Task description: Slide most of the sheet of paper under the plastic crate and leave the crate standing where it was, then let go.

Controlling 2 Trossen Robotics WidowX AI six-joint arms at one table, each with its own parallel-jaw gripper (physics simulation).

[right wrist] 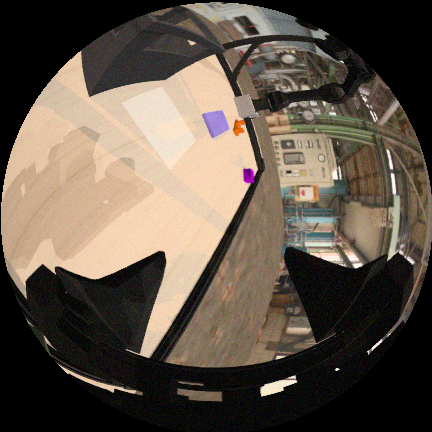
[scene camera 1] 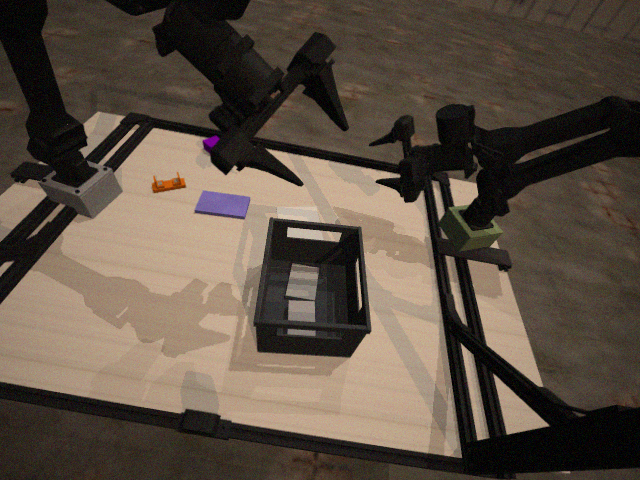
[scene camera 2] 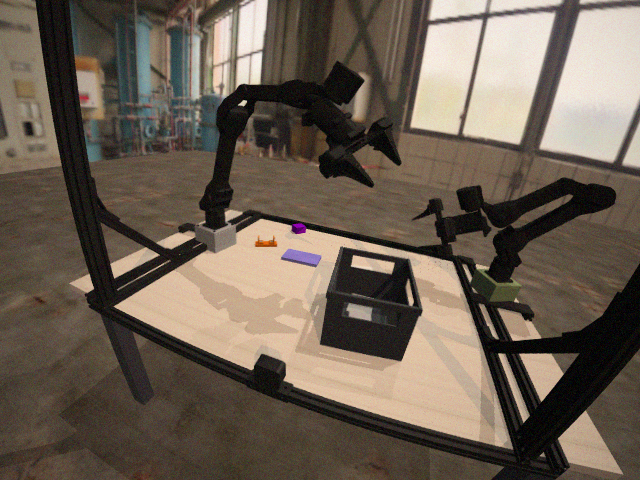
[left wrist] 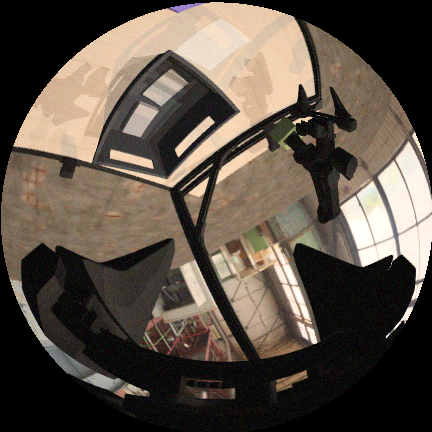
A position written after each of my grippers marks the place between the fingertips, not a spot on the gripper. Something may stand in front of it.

My left gripper [scene camera 1: 324, 157] is open, holding nothing. Also in view: a dark plastic crate [scene camera 1: 340, 326]. My right gripper [scene camera 1: 372, 163] is open and holds nothing. Also in view: a sheet of paper [scene camera 1: 309, 213].
The dark plastic crate also shows in the right wrist view [right wrist: 155, 54], in scene camera 2 [scene camera 2: 387, 335] and in the left wrist view [left wrist: 200, 97]. The sheet of paper shows as well in the right wrist view [right wrist: 153, 112] and in the left wrist view [left wrist: 208, 46]. My left gripper shows as well in scene camera 2 [scene camera 2: 387, 174] and in the left wrist view [left wrist: 237, 248].
